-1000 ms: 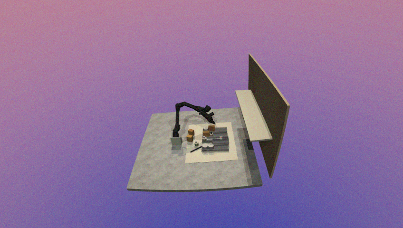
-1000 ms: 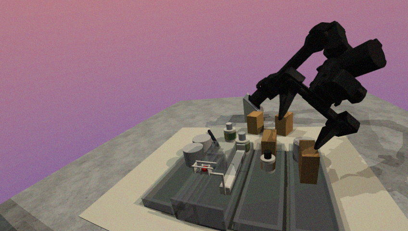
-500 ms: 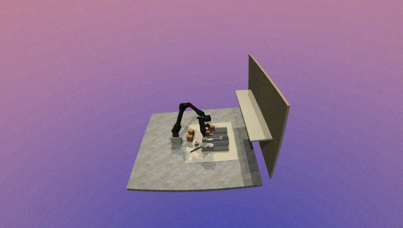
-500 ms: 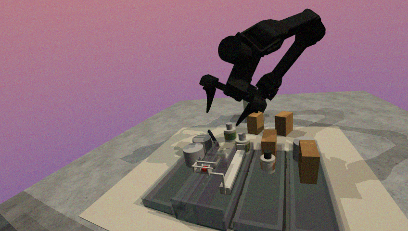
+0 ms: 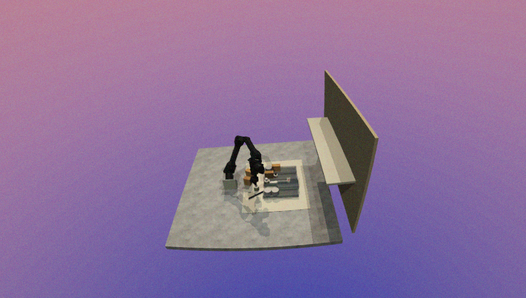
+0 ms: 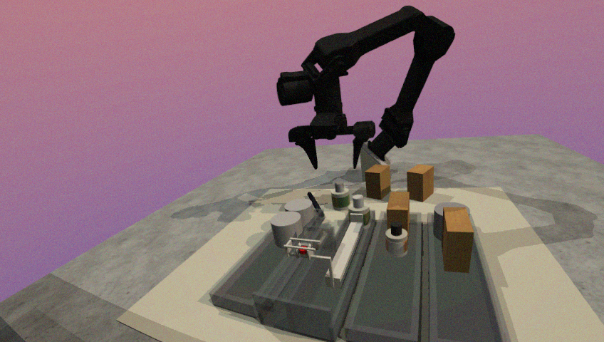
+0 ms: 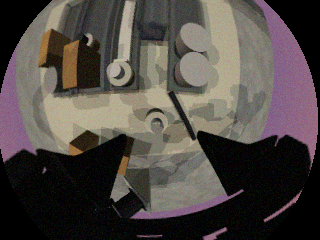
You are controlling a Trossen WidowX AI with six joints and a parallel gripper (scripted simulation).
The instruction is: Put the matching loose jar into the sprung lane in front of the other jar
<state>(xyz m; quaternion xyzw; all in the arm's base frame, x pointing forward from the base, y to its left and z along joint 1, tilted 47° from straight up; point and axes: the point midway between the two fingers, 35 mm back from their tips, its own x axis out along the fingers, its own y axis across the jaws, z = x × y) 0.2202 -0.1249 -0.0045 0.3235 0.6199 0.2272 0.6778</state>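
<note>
The black stick is 10 mm behind my gripper tip, 60 mm to the right of it and 90 mm below it. From my gripper tip the other things lie so: pusher bar 200 mm ahead, 10 mm to the left, 50 mm below; grey rack 240 mm ahead, 10 mm to the left, 80 mm below; shelf 600 mm ahead, 10 mm to the left, 270 mm above.
</note>
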